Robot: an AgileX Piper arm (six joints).
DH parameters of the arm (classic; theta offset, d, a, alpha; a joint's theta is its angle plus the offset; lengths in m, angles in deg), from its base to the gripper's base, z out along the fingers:
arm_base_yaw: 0 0.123 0 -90
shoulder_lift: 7.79 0 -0.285 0
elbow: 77.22 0 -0.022 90
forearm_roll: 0 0.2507 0 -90
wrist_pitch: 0 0 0 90
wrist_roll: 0 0.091 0 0
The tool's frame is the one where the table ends.
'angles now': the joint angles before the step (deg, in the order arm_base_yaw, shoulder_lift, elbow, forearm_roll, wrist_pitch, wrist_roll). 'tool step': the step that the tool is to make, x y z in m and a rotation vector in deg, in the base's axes. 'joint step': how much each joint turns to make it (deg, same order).
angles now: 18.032 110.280 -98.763 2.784 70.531 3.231
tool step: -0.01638 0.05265 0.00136 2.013 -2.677 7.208
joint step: 7.545 0.000 0.001 0.887 -3.240 0.054
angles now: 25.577 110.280 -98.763 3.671 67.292 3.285
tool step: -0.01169 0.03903 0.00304 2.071 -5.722 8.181
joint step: 5.497 0.001 -0.001 0.230 -5.834 -3.284
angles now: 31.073 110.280 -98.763 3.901 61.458 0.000
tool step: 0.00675 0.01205 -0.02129 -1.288 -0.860 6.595
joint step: 0.750 3.093 -0.001 0.981 -2.719 -6.685
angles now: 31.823 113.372 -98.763 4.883 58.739 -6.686
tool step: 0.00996 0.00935 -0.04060 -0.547 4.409 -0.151
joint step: 0.001 5.430 0.001 2.094 -1.363 -0.462
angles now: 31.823 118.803 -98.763 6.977 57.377 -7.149
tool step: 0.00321 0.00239 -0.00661 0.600 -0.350 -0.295
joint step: -0.001 0.952 -0.001 0.393 -1.578 -0.001
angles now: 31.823 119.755 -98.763 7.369 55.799 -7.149
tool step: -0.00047 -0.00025 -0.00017 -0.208 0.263 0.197
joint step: -0.001 0.000 -0.001 0.000 0.354 -0.163
